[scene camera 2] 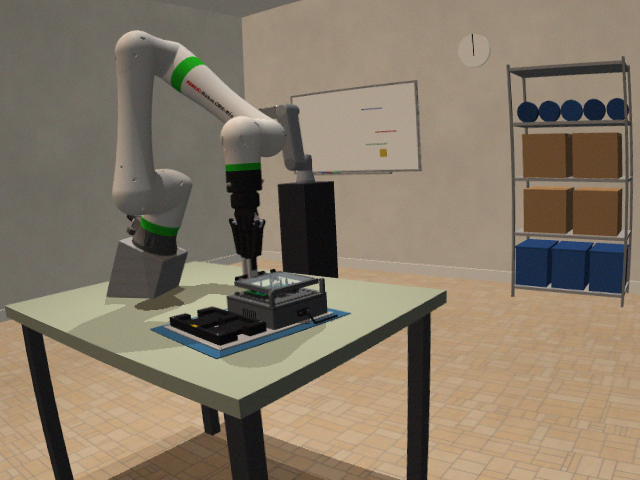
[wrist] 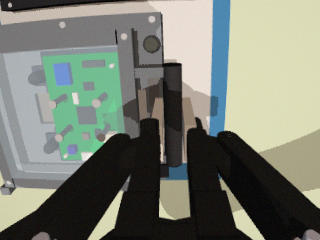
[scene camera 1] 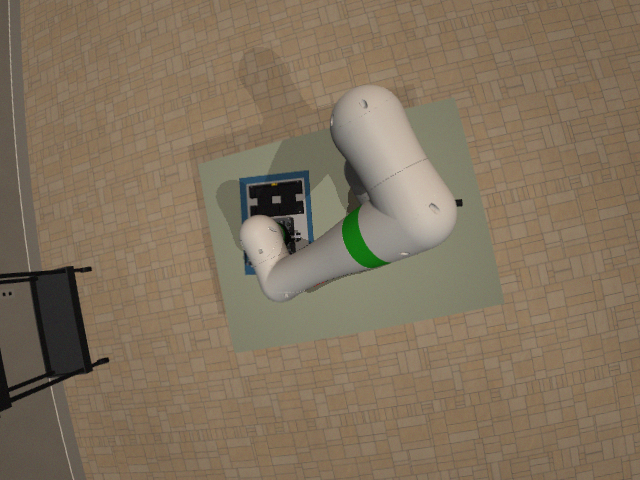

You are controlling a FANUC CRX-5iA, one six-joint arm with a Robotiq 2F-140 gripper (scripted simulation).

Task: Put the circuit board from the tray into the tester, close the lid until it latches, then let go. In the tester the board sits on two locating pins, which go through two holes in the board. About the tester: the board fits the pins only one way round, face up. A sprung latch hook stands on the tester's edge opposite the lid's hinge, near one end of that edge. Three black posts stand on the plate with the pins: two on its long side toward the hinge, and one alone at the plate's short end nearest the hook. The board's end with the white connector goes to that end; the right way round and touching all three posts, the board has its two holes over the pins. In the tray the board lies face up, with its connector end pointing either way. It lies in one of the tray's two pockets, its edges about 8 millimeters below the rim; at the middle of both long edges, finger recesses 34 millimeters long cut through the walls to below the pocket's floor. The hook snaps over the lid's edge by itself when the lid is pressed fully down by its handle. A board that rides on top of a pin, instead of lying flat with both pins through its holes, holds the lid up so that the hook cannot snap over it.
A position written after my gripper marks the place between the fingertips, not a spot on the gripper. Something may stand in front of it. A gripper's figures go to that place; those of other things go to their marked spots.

My gripper (scene camera 2: 250, 281): 1.44 m from the lens. A tester (scene camera 2: 284, 316): 1.27 m from the lens.
